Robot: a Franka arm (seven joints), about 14 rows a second.
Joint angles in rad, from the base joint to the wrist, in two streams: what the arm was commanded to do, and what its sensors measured. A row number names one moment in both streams.
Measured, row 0: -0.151, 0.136, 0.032, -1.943, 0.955, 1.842, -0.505
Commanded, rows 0 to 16: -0.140, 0.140, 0.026, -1.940, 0.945, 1.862, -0.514; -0.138, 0.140, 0.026, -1.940, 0.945, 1.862, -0.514; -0.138, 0.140, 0.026, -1.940, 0.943, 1.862, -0.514; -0.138, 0.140, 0.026, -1.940, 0.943, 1.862, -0.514; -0.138, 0.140, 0.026, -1.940, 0.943, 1.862, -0.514; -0.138, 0.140, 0.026, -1.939, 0.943, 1.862, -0.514; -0.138, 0.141, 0.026, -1.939, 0.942, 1.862, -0.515; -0.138, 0.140, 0.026, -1.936, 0.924, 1.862, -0.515; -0.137, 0.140, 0.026, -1.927, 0.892, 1.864, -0.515; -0.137, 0.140, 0.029, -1.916, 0.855, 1.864, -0.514; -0.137, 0.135, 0.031, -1.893, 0.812, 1.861, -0.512; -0.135, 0.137, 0.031, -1.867, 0.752, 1.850, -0.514; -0.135, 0.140, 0.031, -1.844, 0.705, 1.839, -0.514; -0.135, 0.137, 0.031, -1.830, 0.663, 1.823, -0.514; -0.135, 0.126, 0.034, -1.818, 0.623, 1.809, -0.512; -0.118, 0.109, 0.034, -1.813, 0.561, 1.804, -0.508; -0.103, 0.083, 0.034, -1.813, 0.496, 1.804, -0.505
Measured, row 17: -0.139, 0.127, 0.039, -1.823, 0.598, 1.825, -0.514
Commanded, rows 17 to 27: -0.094, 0.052, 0.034, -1.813, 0.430, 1.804, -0.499; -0.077, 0.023, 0.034, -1.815, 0.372, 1.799, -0.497; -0.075, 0.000, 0.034, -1.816, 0.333, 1.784, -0.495; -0.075, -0.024, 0.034, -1.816, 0.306, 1.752, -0.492; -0.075, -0.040, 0.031, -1.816, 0.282, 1.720, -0.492; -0.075, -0.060, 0.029, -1.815, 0.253, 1.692, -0.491; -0.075, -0.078, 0.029, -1.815, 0.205, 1.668, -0.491; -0.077, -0.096, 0.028, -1.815, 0.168, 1.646, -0.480; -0.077, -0.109, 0.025, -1.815, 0.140, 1.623, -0.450; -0.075, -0.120, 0.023, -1.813, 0.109, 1.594, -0.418; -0.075, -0.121, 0.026, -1.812, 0.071, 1.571, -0.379
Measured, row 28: -0.083, -0.099, 0.028, -1.804, 0.134, 1.619, -0.446
